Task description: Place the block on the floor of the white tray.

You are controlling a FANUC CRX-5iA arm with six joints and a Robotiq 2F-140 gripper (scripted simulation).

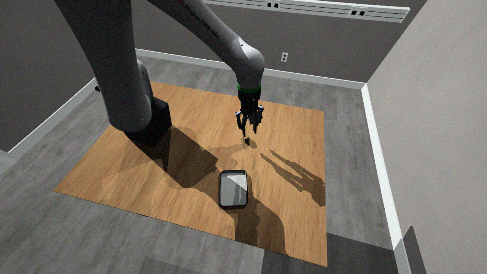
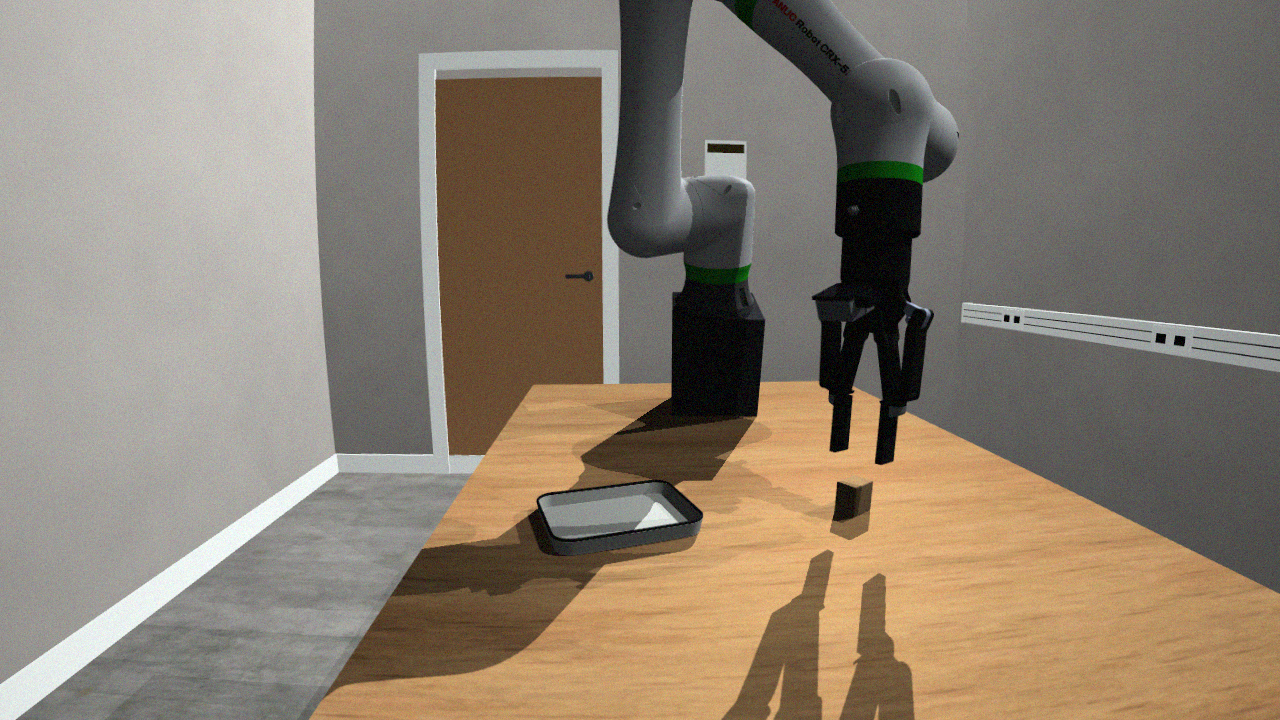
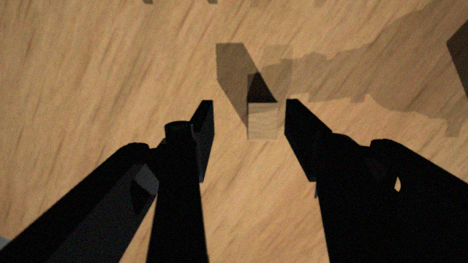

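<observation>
The wooden block lies 2 cm behind my hand and 9 cm below it. Round my hand: white tray 1 cm ahead, 28 cm to the right, 9 cm below.
</observation>
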